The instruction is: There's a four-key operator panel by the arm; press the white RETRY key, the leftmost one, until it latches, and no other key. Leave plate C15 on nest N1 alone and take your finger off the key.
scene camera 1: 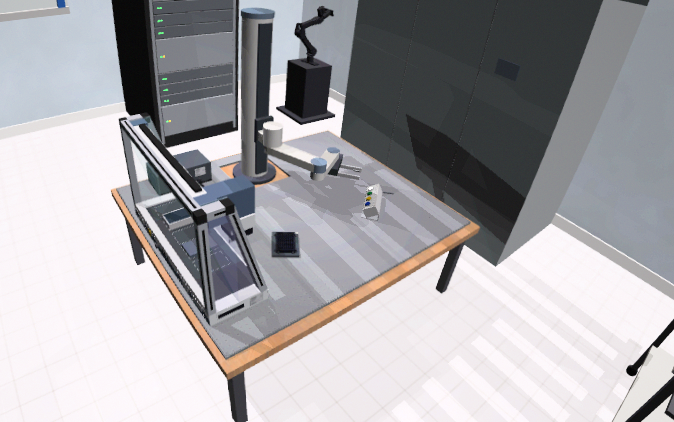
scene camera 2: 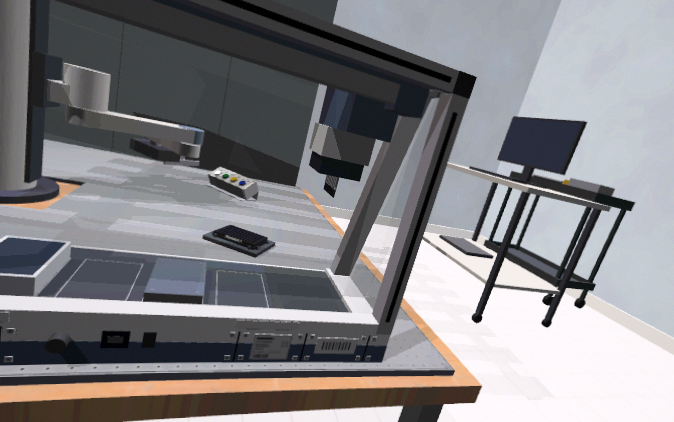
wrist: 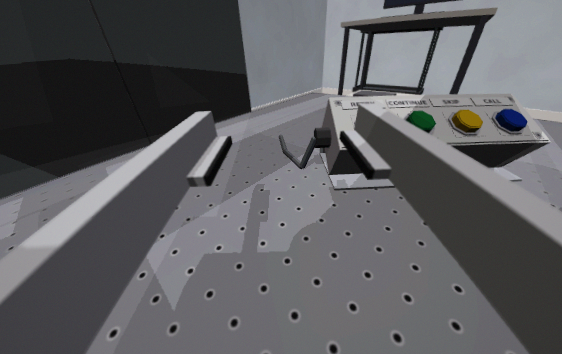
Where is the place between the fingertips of the gripper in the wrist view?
At 285, 124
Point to a button box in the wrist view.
493, 146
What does the gripper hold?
Nothing.
